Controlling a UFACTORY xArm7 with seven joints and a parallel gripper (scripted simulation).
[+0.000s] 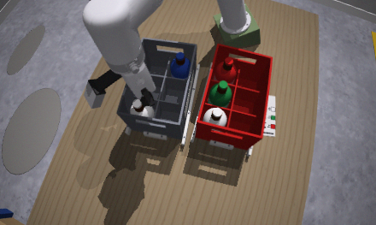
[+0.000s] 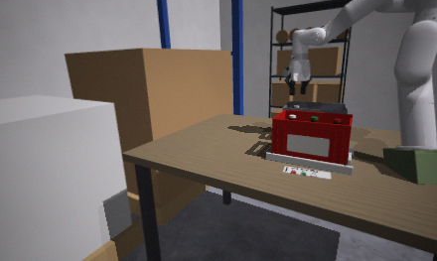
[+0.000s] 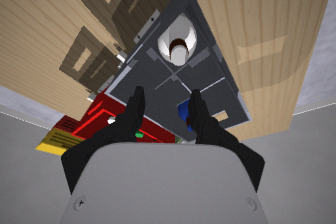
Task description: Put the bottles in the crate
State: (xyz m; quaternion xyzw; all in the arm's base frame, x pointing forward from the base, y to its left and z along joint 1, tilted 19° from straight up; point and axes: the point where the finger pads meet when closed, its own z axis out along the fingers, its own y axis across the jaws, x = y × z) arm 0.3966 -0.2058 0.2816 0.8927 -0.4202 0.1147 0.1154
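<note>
Right now the grey crate is 8 cm behind my hand, 3 cm to the left of it and 16 cm below it. From my hand the other things lie so: green bottle 8 cm behind, 22 cm to the left, 15 cm below; red crate 7 cm behind, 26 cm to the left, 16 cm below; blue-label bottle 17 cm behind, 8 cm to the left, 15 cm below.
</note>
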